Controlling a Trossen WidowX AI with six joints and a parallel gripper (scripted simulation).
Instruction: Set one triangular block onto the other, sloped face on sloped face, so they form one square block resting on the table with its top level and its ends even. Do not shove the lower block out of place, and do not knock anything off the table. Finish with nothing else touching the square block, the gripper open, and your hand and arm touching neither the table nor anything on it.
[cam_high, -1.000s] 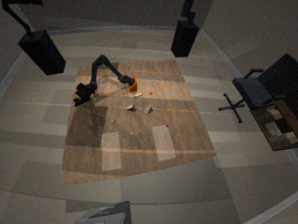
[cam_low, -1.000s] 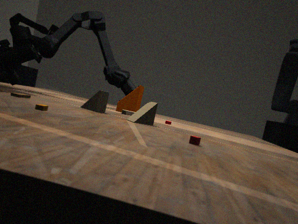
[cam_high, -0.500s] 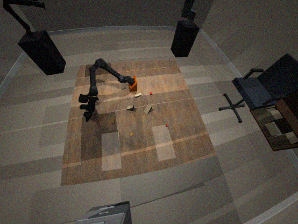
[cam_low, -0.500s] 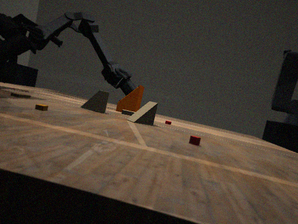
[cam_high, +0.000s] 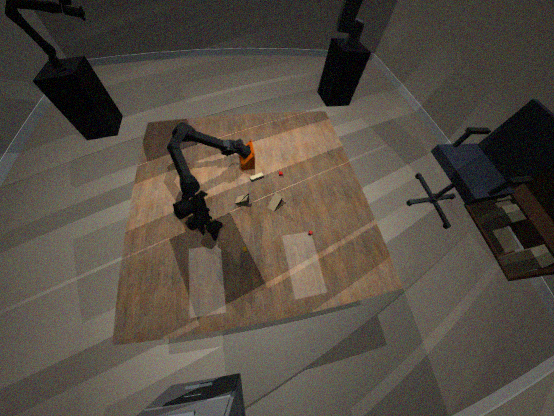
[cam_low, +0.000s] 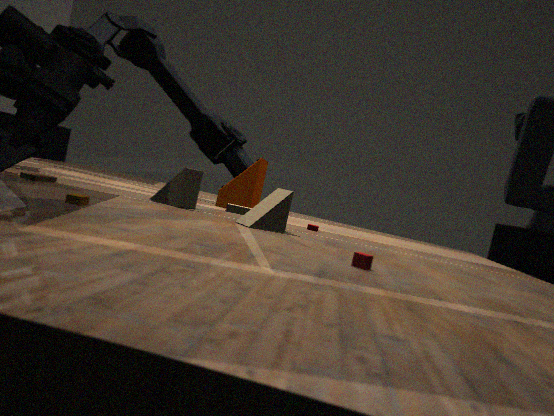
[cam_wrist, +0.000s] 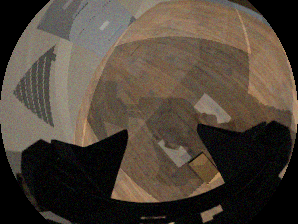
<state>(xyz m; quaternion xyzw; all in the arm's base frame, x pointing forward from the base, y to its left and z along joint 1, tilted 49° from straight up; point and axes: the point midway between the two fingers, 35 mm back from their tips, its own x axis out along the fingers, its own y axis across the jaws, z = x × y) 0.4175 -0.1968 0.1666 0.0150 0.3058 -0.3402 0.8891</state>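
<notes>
Right now my gripper tip is 36 cm to the right of the pale triangular block, 13 cm past it and 1 cm above it. Round my gripper tip: dark flat piece (8 cm behind, 2 cm below); then yellow piece (15 cm to the left, 8 cm ahead, 2 cm below).
</notes>
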